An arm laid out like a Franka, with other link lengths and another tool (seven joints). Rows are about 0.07 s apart.
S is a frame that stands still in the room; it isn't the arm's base.
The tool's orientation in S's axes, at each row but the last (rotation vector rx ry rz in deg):
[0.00 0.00 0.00]
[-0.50 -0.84 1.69]
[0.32 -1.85 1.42]
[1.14 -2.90 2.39]
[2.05 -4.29 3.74]
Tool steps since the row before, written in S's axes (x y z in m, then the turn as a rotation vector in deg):
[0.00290 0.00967 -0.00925 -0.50 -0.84 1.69]
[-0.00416 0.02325 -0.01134 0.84 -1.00 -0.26]
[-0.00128 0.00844 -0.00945 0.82 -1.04 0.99]
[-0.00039 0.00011 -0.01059 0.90 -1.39 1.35]
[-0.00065 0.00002 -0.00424 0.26 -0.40 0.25]
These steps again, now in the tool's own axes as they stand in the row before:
[0.00290 0.00967 -0.00925 -0.50 -0.84 1.69]
[-0.00364 0.02346 -0.01108 0.81 -1.02 -0.28]
[-0.00138 0.00842 -0.00945 0.83 -1.05 0.97]
[-0.00092 -0.00007 -0.01056 0.91 -1.40 1.33]
[-0.00097 -0.00008 -0.00418 0.25 -0.41 0.25]

